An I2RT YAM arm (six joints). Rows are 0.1 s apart.
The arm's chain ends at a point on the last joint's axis. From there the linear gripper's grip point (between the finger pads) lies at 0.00 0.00 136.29 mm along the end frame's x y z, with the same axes.
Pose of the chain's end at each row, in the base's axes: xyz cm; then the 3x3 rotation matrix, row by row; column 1 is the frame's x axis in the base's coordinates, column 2 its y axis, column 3 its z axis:
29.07 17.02 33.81; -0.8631 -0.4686 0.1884; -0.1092 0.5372 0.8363; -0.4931 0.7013 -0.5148
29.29 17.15 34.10; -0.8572 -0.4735 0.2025; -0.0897 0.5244 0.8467; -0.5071 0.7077 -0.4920
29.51 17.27 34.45; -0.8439 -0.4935 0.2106; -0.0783 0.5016 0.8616; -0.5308 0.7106 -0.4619
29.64 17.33 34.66; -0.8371 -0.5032 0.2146; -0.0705 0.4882 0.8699; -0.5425 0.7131 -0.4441
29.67 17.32 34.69; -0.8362 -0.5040 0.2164; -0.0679 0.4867 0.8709; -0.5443 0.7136 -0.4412
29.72 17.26 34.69; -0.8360 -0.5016 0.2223; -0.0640 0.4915 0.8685; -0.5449 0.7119 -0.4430
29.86 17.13 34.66; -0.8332 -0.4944 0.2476; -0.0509 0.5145 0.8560; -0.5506 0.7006 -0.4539
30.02 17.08 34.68; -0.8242 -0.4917 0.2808; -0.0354 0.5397 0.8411; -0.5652 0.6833 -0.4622
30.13 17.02 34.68; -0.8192 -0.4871 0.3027; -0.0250 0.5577 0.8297; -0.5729 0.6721 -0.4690
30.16 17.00 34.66; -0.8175 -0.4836 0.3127; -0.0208 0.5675 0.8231; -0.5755 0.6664 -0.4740
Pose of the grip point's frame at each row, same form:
31.64 28.42 26.79; -0.8631 -0.4686 0.1884; -0.1092 0.5372 0.8363; -0.4931 0.7013 -0.5148
32.05 28.69 27.39; -0.8572 -0.4735 0.2025; -0.0897 0.5244 0.8467; -0.5071 0.7077 -0.4920
32.38 29.01 28.15; -0.8439 -0.4935 0.2106; -0.0783 0.5016 0.8616; -0.5308 0.7106 -0.4619
32.56 29.19 28.61; -0.8371 -0.5032 0.2146; -0.0705 0.4882 0.8699; -0.5425 0.7131 -0.4441
32.62 29.19 28.68; -0.8362 -0.5040 0.2164; -0.0679 0.4867 0.8709; -0.5443 0.7136 -0.4412
32.75 29.10 28.65; -0.8360 -0.5016 0.2223; -0.0640 0.4915 0.8685; -0.5449 0.7119 -0.4430
33.23 28.80 28.47; -0.8332 -0.4944 0.2476; -0.0509 0.5145 0.8560; -0.5506 0.7006 -0.4539
33.85 28.54 28.38; -0.8242 -0.4917 0.2808; -0.0354 0.5397 0.8411; -0.5652 0.6833 -0.4622
34.26 28.33 28.29; -0.8192 -0.4871 0.3027; -0.0250 0.5577 0.8297; -0.5729 0.6721 -0.4690
34.42 28.22 28.20; -0.8175 -0.4836 0.3127; -0.0208 0.5675 0.8231; -0.5755 0.6664 -0.4740

